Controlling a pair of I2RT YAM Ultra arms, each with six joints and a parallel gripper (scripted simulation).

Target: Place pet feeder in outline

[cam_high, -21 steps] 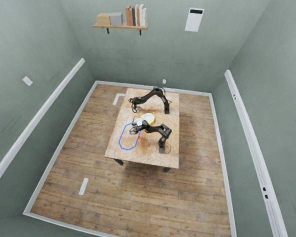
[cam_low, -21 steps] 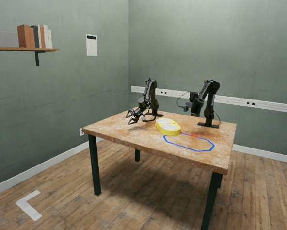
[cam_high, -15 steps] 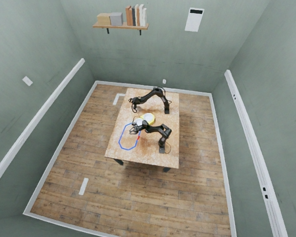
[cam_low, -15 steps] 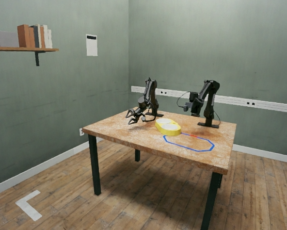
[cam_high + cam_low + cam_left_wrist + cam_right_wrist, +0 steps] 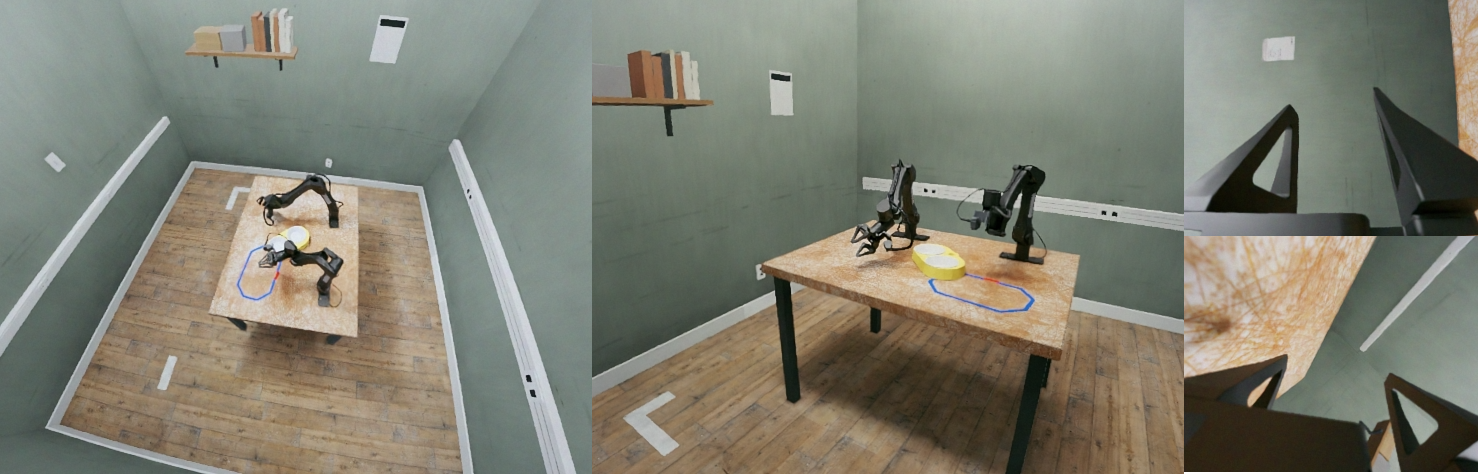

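Right now my left hand is 30 mm past the steel bowl, 250 mm to the left of it and 210 mm above it. From my left hand the other things lie so: pet feeder (100 mm behind, 290 mm to the right, 220 mm below); taped outline (40 mm ahead, 60 mm to the right, 250 mm below).
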